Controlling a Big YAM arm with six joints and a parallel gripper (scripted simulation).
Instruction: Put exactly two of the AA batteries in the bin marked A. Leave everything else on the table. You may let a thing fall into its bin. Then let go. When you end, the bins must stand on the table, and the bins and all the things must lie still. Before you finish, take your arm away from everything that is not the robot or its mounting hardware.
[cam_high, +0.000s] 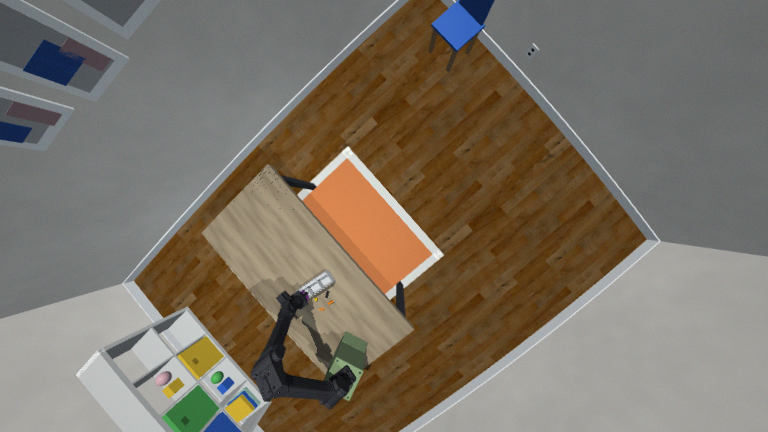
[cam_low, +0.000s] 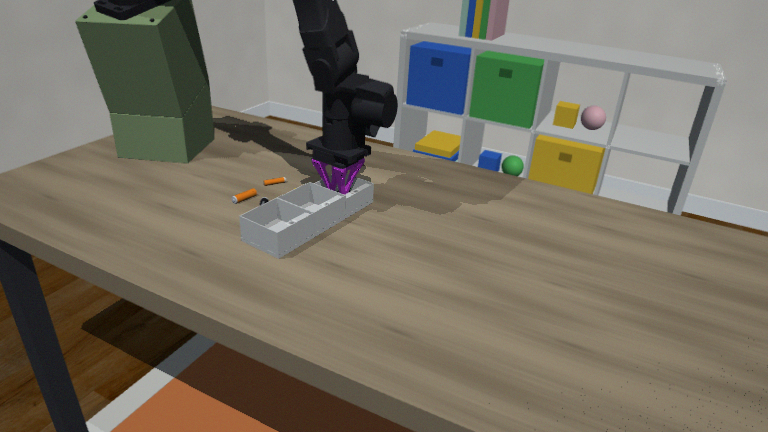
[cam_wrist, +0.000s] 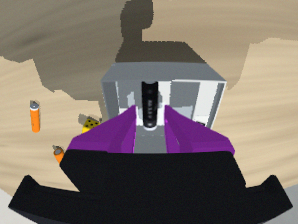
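Now: the orange AA battery 140 mm behind my hand, 100 mm to the right of it and 20 mm below it. Round my hand: yellow cube (70 mm behind, 30 mm to the right, 20 mm below); grey three-compartment bin (80 mm to the right, 10 mm ahead); orange battery (150 mm behind, 20 mm below, 10 mm to the right).
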